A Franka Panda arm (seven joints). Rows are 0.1 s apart.
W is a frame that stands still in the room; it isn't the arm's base.
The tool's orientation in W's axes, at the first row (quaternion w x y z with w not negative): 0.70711 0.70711 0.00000 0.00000
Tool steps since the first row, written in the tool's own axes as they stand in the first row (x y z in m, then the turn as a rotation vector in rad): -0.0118 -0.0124 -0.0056 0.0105 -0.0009 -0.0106; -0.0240 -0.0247 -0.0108 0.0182 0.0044 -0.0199; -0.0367 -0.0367 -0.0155 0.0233 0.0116 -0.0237; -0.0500 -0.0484 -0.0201 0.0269 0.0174 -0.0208; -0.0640 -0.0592 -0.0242 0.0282 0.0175 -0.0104
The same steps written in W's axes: -0.0118 0.0056 -0.0124 0.0105 0.0106 -0.0009; -0.0240 0.0108 -0.0247 0.0182 0.0199 0.0044; -0.0367 0.0155 -0.0367 0.0233 0.0237 0.0116; -0.0500 0.0201 -0.0484 0.0269 0.0208 0.0174; -0.0640 0.0242 -0.0592 0.0282 0.0104 0.0175
